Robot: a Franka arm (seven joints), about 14 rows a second.
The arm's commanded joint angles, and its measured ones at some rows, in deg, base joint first. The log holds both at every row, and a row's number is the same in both.
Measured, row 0: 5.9 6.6 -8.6 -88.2 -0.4 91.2 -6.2
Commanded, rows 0 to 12: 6.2 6.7 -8.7 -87.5 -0.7 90.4 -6.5; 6.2 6.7 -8.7 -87.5 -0.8 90.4 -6.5; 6.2 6.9 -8.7 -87.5 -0.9 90.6 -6.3; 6.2 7.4 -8.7 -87.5 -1.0 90.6 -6.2; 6.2 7.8 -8.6 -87.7 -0.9 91.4 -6.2; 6.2 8.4 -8.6 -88.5 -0.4 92.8 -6.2; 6.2 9.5 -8.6 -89.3 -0.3 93.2 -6.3; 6.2 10.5 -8.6 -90.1 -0.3 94.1 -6.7; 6.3 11.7 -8.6 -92.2 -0.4 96.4 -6.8; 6.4 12.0 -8.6 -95.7 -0.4 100.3 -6.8; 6.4 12.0 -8.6 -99.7 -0.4 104.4 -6.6; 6.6 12.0 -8.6 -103.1 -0.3 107.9 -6.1; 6.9 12.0 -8.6 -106.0 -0.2 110.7 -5.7
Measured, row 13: 6.1 13.6 -8.4 -99.4 -0.4 105.6 -6.3
